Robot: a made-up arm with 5 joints.
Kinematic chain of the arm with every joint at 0, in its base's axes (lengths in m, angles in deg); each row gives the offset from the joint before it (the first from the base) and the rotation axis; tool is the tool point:
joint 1: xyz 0 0 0.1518 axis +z
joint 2: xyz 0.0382 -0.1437 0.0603 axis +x
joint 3: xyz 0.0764 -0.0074 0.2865 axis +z
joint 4: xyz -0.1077 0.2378 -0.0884 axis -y
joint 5: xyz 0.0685 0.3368 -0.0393 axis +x
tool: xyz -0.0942 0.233 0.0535
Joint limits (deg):
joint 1: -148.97..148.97
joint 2: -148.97..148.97
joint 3: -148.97..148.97
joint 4: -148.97..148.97
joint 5: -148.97..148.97
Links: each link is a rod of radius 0.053 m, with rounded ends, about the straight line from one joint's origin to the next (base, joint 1, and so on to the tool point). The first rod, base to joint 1, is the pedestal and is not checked.
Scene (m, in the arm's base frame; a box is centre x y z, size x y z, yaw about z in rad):
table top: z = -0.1
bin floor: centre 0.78 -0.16 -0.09 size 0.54 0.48 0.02 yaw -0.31
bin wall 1: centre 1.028 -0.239 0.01 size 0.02 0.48 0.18 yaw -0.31
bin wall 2: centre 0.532 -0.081 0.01 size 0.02 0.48 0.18 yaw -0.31
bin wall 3: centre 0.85 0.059 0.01 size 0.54 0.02 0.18 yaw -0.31
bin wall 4: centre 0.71 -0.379 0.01 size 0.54 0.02 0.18 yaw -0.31
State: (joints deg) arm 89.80 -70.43 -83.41 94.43 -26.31
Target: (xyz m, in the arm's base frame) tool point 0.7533 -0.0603 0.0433
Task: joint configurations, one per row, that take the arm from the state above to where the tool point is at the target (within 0.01 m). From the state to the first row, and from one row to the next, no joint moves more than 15 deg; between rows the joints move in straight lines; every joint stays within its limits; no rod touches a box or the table.
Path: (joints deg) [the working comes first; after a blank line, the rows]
Joints at the target: 36.81 27.39 -148.97 148.97 79.56
Straight joint move there: touches bin wall 3.

1: 83.17 -62.00 -91.60 100.40 -12.14
2: 76.54 -53.57 -99.80 106.37 2.02
3: 69.91 -45.14 -108.00 112.34 16.19
4: 63.28 -36.71 -116.19 118.31 30.36
5: 56.65 -28.28 -124.38 124.27 44.52
6: 50.02 -19.85 -132.58 130.24 58.69
7: 43.39 -11.42 -140.78 136.21 72.86
8: 36.76 -2.98 -148.97 142.18 87.02
9: 36.77 7.14 -148.97 144.44 84.54
10: 36.79 17.27 -148.97 146.71 82.05
11: 36.81 27.39 -148.97 148.97 79.56

